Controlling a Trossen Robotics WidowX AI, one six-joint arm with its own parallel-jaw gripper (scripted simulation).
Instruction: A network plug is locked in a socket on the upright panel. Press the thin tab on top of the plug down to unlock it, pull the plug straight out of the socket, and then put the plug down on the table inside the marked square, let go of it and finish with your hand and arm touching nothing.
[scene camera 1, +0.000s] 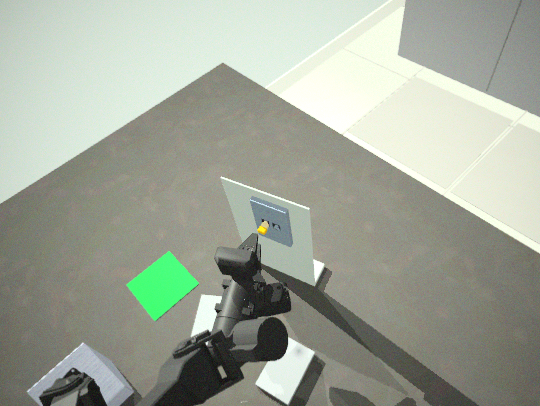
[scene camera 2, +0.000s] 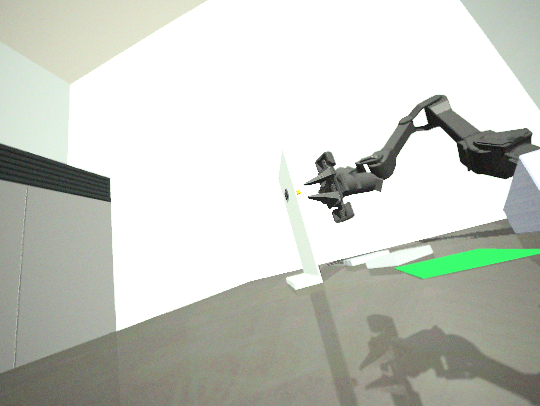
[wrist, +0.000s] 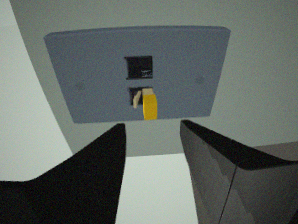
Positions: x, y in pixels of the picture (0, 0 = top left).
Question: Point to the gripper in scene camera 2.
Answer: At 305, 190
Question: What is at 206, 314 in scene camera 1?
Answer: A flat grey-white block.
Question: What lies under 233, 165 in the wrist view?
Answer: The gripper.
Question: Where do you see a flat grey-white block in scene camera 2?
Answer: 400, 257
